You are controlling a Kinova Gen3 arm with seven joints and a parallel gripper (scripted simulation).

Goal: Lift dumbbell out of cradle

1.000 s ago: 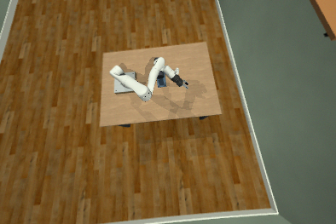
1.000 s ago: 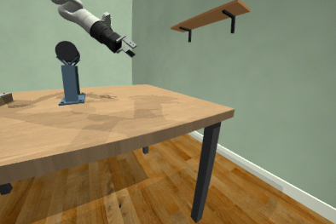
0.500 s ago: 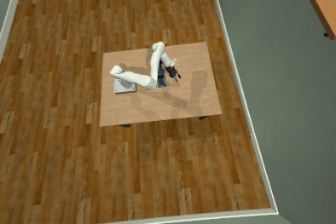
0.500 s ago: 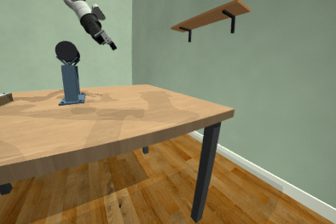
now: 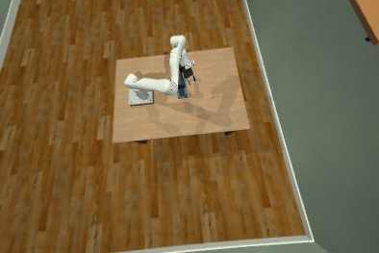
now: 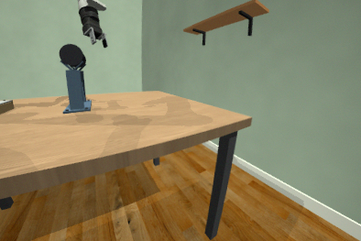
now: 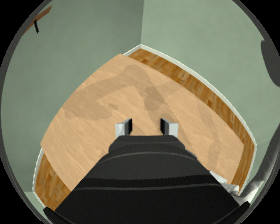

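My hand is 110 mm past the dumbbell, 70 mm to the right of it and 60 mm above it. Also, from my hand: blue cradle 190 mm below, 110 mm behind, 70 mm to the left.
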